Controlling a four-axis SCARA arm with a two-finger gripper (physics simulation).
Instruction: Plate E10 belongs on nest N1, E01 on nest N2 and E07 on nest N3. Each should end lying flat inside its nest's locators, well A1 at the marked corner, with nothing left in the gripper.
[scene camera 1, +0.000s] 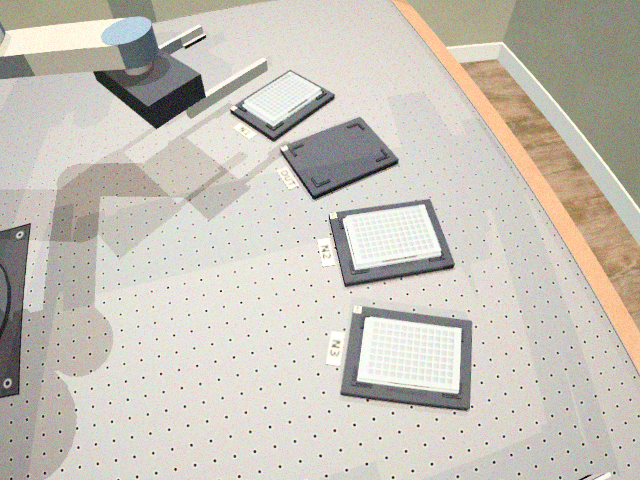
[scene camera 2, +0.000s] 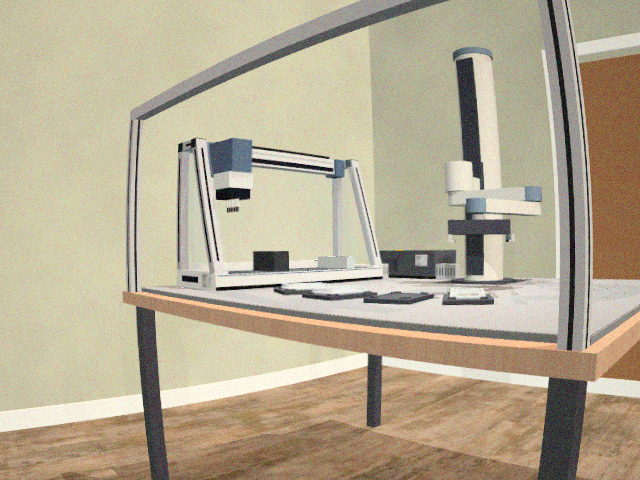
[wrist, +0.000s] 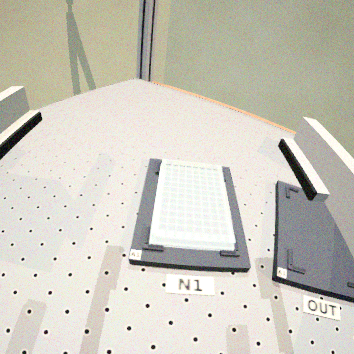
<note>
In view: the gripper (scene camera 1: 231, 45) and a dark nest N1 (wrist: 178, 258).
The gripper is seen too in scene camera 2 (scene camera 2: 481, 238) and in the wrist view (wrist: 159, 110).
</note>
